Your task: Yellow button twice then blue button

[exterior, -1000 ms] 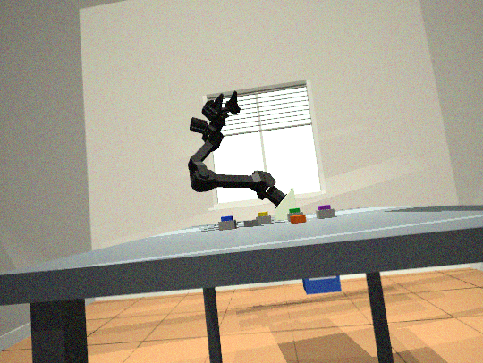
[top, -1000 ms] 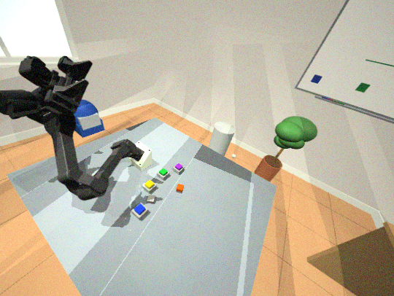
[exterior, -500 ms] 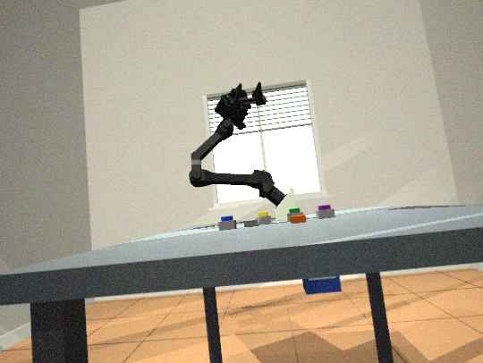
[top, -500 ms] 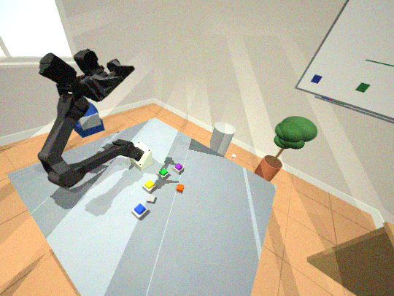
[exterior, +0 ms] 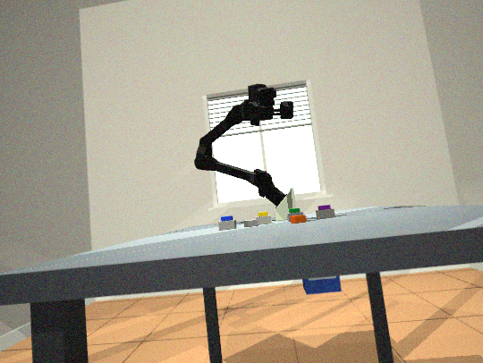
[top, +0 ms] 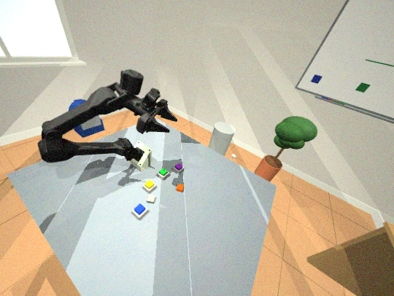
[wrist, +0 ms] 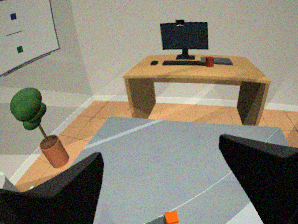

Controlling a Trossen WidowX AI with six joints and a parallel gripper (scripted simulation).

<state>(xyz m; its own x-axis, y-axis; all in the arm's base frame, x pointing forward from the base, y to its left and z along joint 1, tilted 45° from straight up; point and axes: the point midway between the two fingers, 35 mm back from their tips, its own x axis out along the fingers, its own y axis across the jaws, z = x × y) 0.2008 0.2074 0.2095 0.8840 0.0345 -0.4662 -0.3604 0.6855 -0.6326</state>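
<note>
Right now my gripper tip is 5 cm past the yellow button, 9 cm to the left of it and 33 cm above it. From my gripper tip the other things lie so: green button 5 cm behind, 1 cm to the left, 33 cm below; purple button 2 cm behind, 10 cm to the left, 33 cm below; orange block 7 cm ahead, 1 cm to the left, 35 cm below.
</note>
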